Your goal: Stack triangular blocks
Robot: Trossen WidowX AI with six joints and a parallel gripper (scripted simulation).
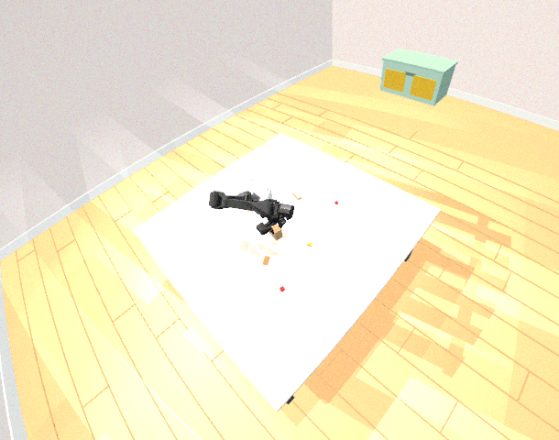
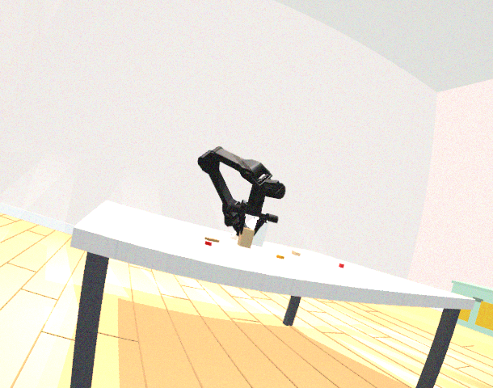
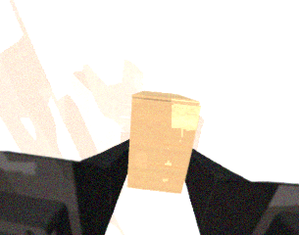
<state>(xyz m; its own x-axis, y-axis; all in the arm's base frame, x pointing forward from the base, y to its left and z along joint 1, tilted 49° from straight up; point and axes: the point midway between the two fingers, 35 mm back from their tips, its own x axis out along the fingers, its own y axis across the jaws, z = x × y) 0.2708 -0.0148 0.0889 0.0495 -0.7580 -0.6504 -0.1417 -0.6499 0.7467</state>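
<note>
My gripper tip is 1 cm below the tan triangular block and 1 cm short of it. From my gripper tip the other things lie so: orange piece (17 cm ahead, 8 cm to the left, 4 cm below); then tan stick (29 cm to the left, 14 cm behind, 3 cm below).
</note>
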